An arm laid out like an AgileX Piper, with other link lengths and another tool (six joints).
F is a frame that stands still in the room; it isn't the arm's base.
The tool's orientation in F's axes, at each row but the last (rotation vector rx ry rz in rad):
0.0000, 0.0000, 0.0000
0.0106, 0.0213, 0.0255
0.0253, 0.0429, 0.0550
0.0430, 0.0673, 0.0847
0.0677, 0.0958, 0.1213
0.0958, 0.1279, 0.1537
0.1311, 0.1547, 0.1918
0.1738, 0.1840, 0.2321
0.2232, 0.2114, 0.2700
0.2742, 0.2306, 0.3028
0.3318, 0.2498, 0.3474
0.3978, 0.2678, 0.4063
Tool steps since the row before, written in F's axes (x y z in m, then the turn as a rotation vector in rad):
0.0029, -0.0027, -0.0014, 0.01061, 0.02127, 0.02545
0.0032, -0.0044, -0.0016, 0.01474, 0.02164, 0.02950
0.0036, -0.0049, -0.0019, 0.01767, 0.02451, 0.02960
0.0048, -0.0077, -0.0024, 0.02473, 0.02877, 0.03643
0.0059, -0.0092, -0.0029, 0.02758, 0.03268, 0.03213
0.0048, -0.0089, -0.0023, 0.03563, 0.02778, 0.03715
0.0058, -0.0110, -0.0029, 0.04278, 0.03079, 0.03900
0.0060, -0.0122, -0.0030, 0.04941, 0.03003, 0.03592
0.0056, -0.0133, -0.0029, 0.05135, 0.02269, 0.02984
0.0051, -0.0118, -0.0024, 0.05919, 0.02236, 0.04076
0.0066, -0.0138, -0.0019, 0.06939, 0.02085, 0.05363
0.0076, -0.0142, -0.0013, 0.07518, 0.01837, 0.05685
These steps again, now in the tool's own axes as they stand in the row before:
0.0029, -0.0027, -0.0014, 0.01061, 0.02127, 0.02545
0.0031, -0.0045, -0.0015, 0.01466, 0.02158, 0.02958
0.0034, -0.0051, -0.0016, 0.01774, 0.02429, 0.02974
0.0043, -0.0082, -0.0018, 0.02468, 0.02825, 0.03687
0.0050, -0.0100, -0.0017, 0.02837, 0.03148, 0.03264
0.0036, -0.0097, -0.0009, 0.03488, 0.02601, 0.03909
0.0038, -0.0122, -0.0006, 0.04216, 0.02792, 0.04174
0.0033, -0.0135, 0.0001, 0.04881, 0.02520, 0.04020
0.0020, -0.0145, 0.0011, 0.04961, 0.01635, 0.03624
0.0014, -0.0129, 0.0018, 0.05480, 0.01726, 0.04862
0.0012, -0.0148, 0.0040, 0.06119, 0.01757, 0.06382
0.0008, -0.0150, 0.0059, 0.06470, 0.01494, 0.06937

